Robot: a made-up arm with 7 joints. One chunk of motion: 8 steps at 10 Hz.
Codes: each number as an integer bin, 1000 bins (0 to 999) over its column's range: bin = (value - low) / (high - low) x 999, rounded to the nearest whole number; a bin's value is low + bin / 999 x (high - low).
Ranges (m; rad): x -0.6..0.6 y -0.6..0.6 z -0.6..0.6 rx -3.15..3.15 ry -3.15..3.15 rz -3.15..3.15
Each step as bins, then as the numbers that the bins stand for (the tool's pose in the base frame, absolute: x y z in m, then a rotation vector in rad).
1 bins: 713 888 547 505 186 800
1 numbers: 0.2565 0.4667 0.0571 0.0347 -1.9770 1.8950
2 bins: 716 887 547 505 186 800
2 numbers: 0.2601 0.4655 0.0571 0.0347 -1.9770 1.8950
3 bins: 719 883 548 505 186 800
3 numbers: 0.2637 0.4607 0.0583 0.0347 -1.9770 1.8950
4 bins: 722 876 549 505 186 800
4 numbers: 0.2673 0.4523 0.0595 0.0347 -1.9770 1.8950
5 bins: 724 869 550 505 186 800
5 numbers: 0.2697 0.4438 0.0607 0.0347 -1.9770 1.8950
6 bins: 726 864 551 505 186 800
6 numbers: 0.2721 0.4378 0.0619 0.0347 -1.9770 1.8950
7 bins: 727 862 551 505 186 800
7 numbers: 0.2733 0.4354 0.0619 0.0347 -1.9770 1.8950
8 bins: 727 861 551 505 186 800
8 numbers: 0.2733 0.4342 0.0619 0.0347 -1.9770 1.8950
